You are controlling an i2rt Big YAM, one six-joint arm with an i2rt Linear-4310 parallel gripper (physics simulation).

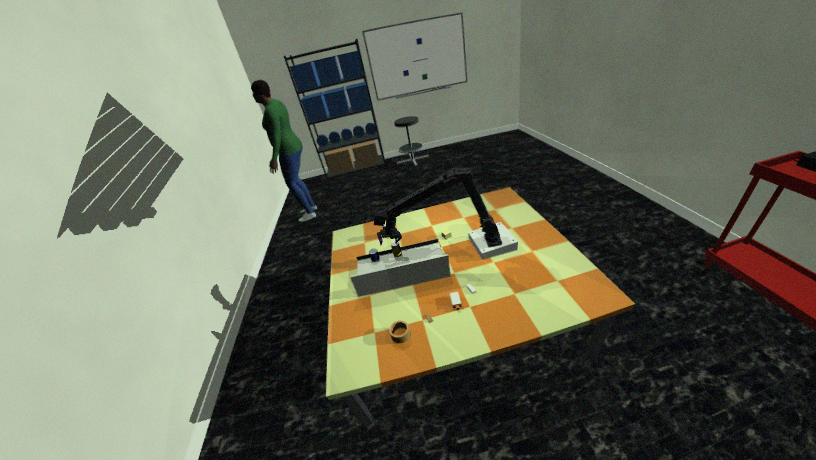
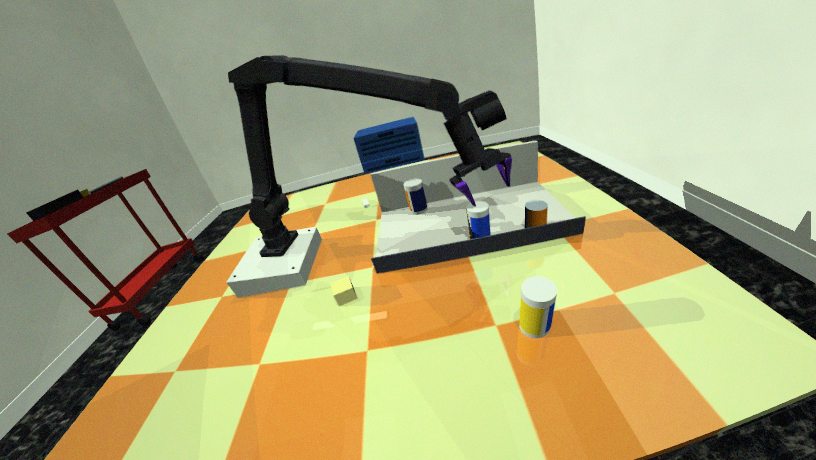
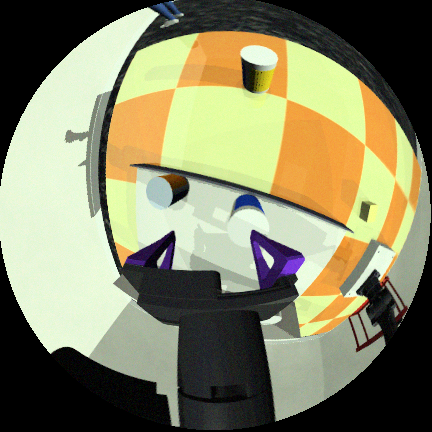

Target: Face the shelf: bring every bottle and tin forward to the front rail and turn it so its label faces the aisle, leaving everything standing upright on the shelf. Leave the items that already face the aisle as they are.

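Places are measured from the arm's base along level axes (x ahead, y left, z up), in millimetres.
Pixels of known places: gripper, fingertip midpoint: point(image 1: 388, 244) point(image 2: 491, 195) point(image 3: 212, 234); arm's base, origin of the base link: point(image 1: 493, 240) point(image 2: 280, 245) point(image 3: 367, 281).
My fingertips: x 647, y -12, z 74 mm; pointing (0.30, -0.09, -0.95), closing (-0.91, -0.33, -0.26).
Ahead of a thing's pixels: the offset from my fingertips to its top centre.
My gripper point(image 1: 390, 242) point(image 2: 491, 194) point(image 3: 212, 234) is open and empty, low over the shelf point(image 1: 402, 278) point(image 2: 528, 165). One fingertip is close to the white lid of a bottle {dx -38, dy -18, dz -14 mm} point(image 1: 396, 249) point(image 2: 480, 221) point(image 3: 248, 225). This bottle stands upright near the dark front rail point(image 2: 422, 256), blue side toward the rail, yellow side toward the back. A short tin {dx +108, dy -1, dz -40 mm} point(image 1: 374, 255) point(image 2: 536, 214) point(image 3: 167, 191) stands upright beyond it near the rail, orange-brown and dark toward the rail. Another white-lidded bottle {dx -218, dy +181, dz -11 mm} point(image 2: 415, 196), orange and navy, stands by the back panel at the base-side end.
A yellow-and-blue bottle {dx +39, dy -279, dz -34 mm} point(image 2: 537, 308) point(image 3: 258, 70) stands on the table in front of the shelf. A yellow block {dx -373, dy -166, dz -95 mm} point(image 1: 446, 234) point(image 2: 344, 290) point(image 3: 368, 211) lies near the robot base point(image 2: 274, 268). Behind the shelf are a round cup {dx -63, dy +564, dz -83 mm} point(image 1: 400, 331) and a white box {dx -356, dy +411, dz -105 mm} point(image 1: 455, 300).
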